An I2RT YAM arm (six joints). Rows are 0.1 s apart.
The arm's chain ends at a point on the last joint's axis. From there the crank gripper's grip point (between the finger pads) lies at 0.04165 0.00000 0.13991 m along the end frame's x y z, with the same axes.
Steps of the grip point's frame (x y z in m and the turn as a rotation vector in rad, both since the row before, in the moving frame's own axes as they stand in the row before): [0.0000 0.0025 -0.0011 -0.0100 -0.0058 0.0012]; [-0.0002 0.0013 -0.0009 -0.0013 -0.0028 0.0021]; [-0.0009 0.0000 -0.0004 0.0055 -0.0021 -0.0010]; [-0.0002 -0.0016 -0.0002 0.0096 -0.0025 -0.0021]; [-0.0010 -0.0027 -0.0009 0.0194 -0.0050 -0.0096]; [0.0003 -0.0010 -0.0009 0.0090 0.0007 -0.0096]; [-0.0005 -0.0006 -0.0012 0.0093 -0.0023 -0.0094]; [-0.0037 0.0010 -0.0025 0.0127 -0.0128 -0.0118]
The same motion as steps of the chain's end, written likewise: [0.0008 0.0011 -0.0013 -0.0100 -0.0058 0.0012]; [0.0002 0.0010 -0.0010 -0.0013 -0.0028 0.0021]; [-0.0006 0.0008 -0.0005 0.0055 -0.0021 -0.0010]; [0.0002 -0.0002 -0.0003 0.0096 -0.0025 -0.0021]; [-0.0003 0.0004 -0.0011 0.0194 -0.0050 -0.0096]; [0.0002 0.0007 -0.0009 0.0090 0.0007 -0.0096]; [-0.0002 0.0011 -0.0013 0.0093 -0.0023 -0.0094]; [-0.0019 0.0033 -0.0030 0.0127 -0.0128 -0.0118]
